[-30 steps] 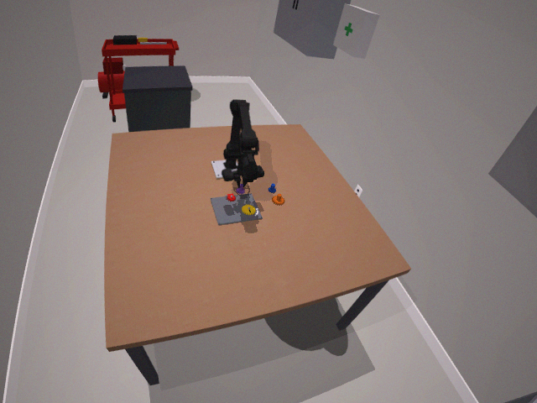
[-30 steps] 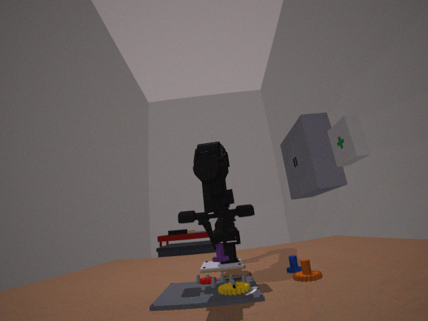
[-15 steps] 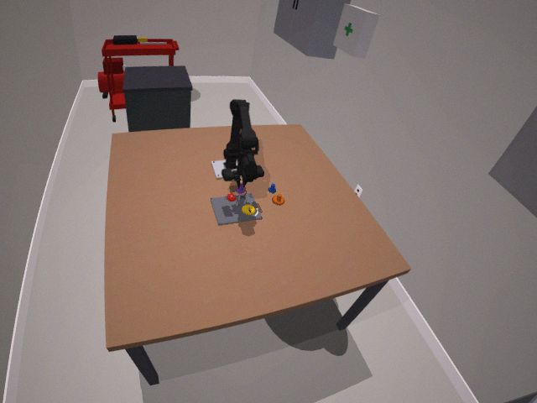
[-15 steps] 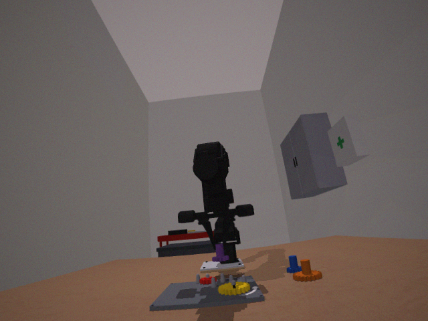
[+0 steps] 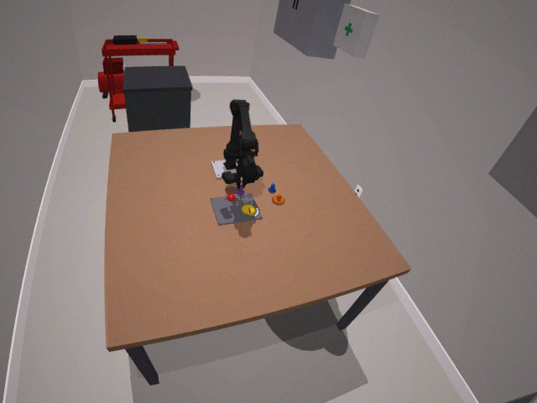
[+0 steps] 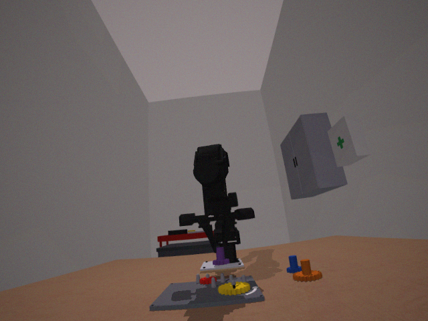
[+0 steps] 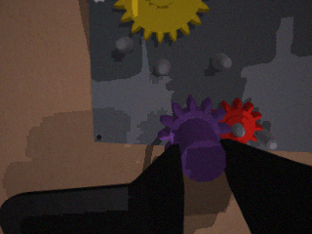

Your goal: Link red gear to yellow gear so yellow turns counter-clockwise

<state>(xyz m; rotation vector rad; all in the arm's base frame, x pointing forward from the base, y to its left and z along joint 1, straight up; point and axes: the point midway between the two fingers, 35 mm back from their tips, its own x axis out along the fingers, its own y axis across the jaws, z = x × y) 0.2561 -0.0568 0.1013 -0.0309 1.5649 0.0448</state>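
Now: the red gear 60 mm below my gripper tip, 40 mm to the right of it and 10 mm behind it. Also, from my gripper tip: yellow gear 80 mm ahead, 60 mm below, 10 mm to the left; red arrow 70 mm below, 40 mm behind, 30 mm to the right; purple gear 10 mm below.
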